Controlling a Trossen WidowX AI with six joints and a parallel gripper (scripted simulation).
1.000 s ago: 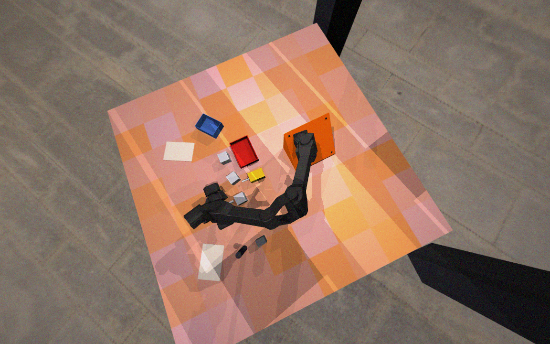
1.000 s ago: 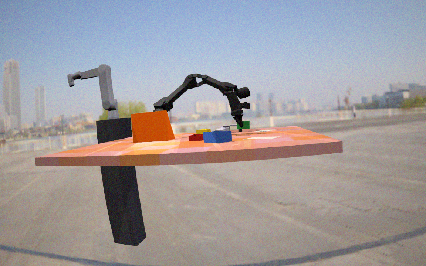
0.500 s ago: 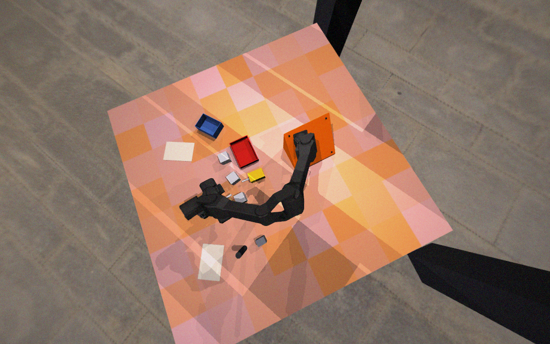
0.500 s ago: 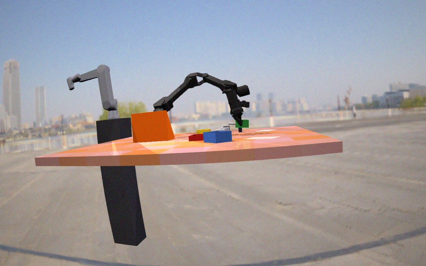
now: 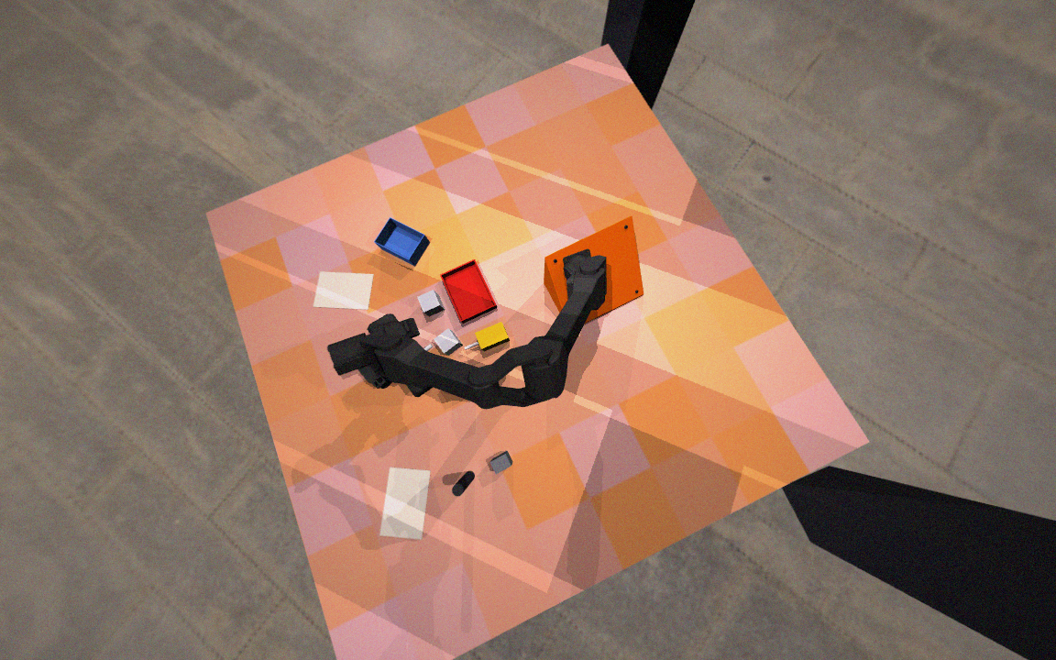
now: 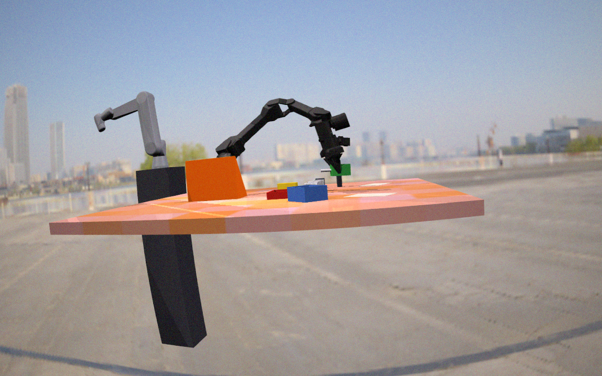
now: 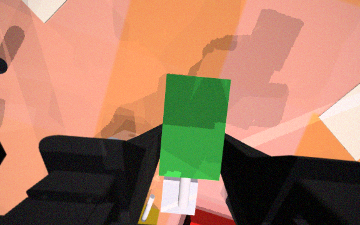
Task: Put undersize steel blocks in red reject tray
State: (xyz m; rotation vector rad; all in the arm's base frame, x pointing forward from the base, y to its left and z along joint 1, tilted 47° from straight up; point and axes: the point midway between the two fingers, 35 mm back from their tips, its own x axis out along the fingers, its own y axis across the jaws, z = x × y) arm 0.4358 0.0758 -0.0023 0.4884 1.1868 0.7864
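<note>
The yellow gauge lies 17 cm behind my gripper tip and 5 cm below it. Round my gripper tip: green GO gauge: 2 cm behind, 1 cm to the right, 1 cm above; then red reject tray: 19 cm behind, 14 cm to the right, 6 cm below; then small dark cube: 11 cm behind, 29 cm to the left, 5 cm below.
</note>
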